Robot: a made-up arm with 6 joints.
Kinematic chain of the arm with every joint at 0, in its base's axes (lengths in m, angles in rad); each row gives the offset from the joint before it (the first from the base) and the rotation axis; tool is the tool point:
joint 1: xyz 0 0 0.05 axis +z
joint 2: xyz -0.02 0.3 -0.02 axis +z
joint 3: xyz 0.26 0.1 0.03 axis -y
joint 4: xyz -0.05 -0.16 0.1 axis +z
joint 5: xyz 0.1 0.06 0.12 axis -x
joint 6: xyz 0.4 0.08 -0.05 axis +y
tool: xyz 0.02 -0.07 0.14
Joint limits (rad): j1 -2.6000..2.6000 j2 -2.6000..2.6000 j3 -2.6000..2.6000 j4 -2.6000..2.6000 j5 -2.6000..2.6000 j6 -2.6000..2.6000
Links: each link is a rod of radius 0.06 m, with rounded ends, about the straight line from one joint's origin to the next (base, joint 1, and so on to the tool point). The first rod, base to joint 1, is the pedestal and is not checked.
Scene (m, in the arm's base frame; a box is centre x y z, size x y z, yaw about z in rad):
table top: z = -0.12
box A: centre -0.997 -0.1 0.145 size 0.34 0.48 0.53 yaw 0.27
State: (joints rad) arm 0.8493 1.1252 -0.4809 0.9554 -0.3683 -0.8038
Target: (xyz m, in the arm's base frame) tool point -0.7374 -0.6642 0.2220
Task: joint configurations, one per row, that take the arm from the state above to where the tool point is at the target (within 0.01 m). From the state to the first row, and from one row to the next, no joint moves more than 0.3 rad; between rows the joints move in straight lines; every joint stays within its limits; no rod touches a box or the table.
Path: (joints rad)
1: 0.6805 1.4169 -0.4049 1.1841 -0.4976 -0.6409
2: 0.5117 1.7086 -0.3289 1.4127 -0.6270 -0.4781
3: 0.3429 2.0003 -0.2530 1.6414 -0.7563 -0.3152
4: 0.6353 2.0282 -0.2585 1.5176 -0.8308 -0.4760
5: 0.9278 2.0560 -0.2640 1.3939 -0.9052 -0.6367
6: 1.2202 2.0839 -0.2695 1.2701 -0.9797 -0.7975
7: 1.5127 2.1117 -0.2750 1.1464 -1.0541 -0.9582
8: 1.8051 2.1396 -0.2806 1.0226 -1.1286 -1.1190
9: 1.8597 1.9481 -0.3373 0.9406 -0.8571 -0.8269
10: 1.9143 1.7566 -0.3939 0.8586 -0.5856 -0.5348
11: 1.9689 1.5651 -0.4506 0.7766 -0.3140 -0.2428

